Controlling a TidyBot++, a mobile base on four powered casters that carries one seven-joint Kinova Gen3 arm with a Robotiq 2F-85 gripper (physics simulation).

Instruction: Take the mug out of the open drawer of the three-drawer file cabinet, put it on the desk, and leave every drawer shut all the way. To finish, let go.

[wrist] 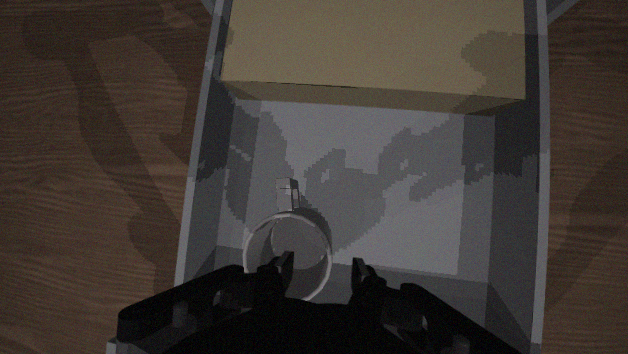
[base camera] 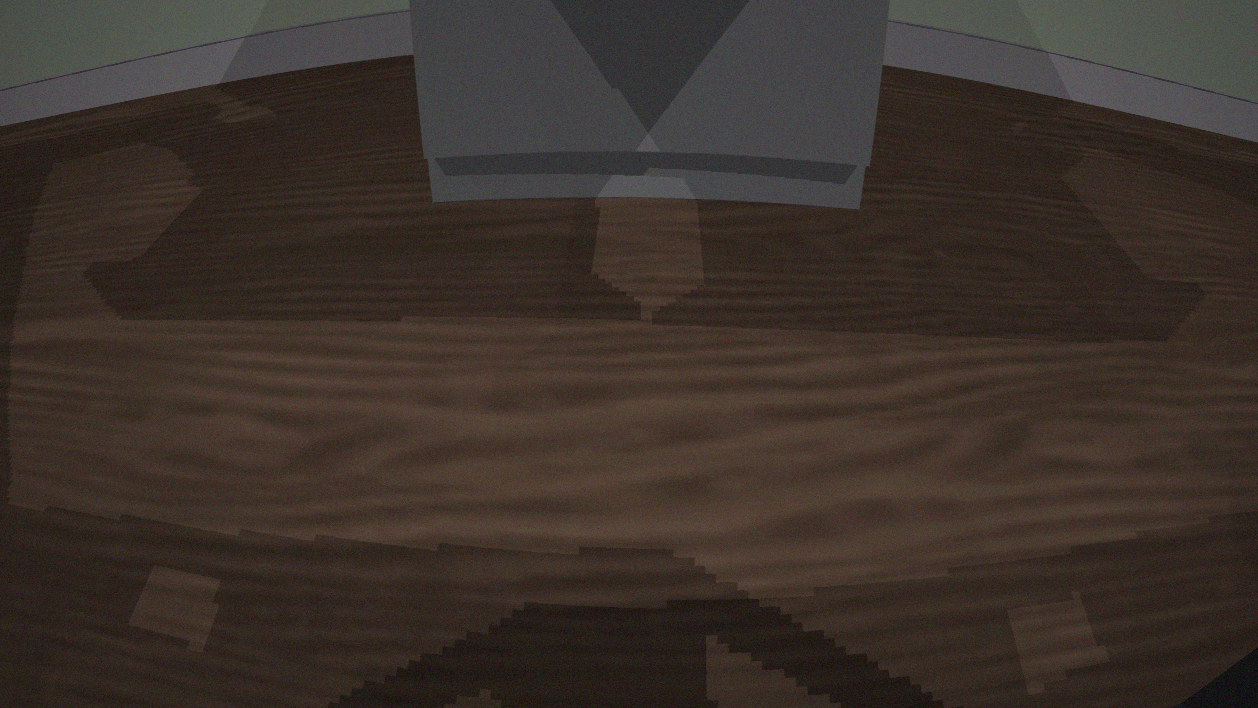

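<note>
The mug (wrist: 298, 242) stands upright, its opening facing up, near the front left of the open drawer (wrist: 544, 210) in the wrist view. Its handle points toward the back of the drawer. My gripper (wrist: 322, 267) is partly open with nothing between its fingers. In the wrist view the left fingertip overlaps the mug's opening, and the right fingertip is to the right of the mug's rim. How high the fingertips are relative to the rim is hard to tell. The grey file cabinet (base camera: 528, 105) shows at the top middle of the base view. The desk does not show in either view.
A tan box (wrist: 375, 45) fills the back of the drawer across its width. The drawer's side walls rise to the left and right of the mug. Wooden floor (base camera: 633, 413) (wrist: 100, 200) lies around the cabinet, and a pale baseboard (base camera: 968, 70) runs along the wall behind.
</note>
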